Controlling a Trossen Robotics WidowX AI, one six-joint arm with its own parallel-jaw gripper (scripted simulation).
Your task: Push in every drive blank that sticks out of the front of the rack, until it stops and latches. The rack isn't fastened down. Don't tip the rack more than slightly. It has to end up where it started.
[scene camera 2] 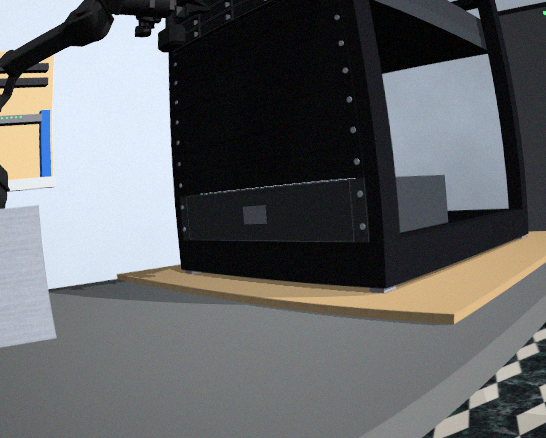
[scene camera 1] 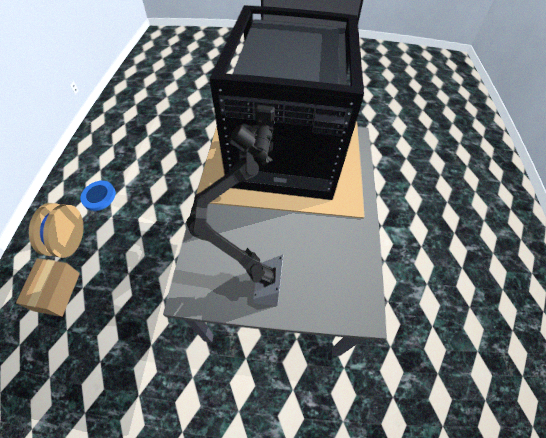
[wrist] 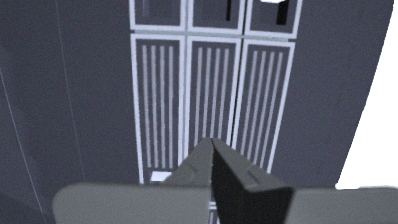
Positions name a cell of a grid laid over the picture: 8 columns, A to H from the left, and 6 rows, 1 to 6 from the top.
Labels:
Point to a black rack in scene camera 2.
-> At D2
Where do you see a tan board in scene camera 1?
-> F3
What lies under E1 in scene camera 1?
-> A black rack.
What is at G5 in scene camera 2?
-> A tan board.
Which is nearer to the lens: the drive blank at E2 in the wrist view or the black rack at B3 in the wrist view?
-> The drive blank.

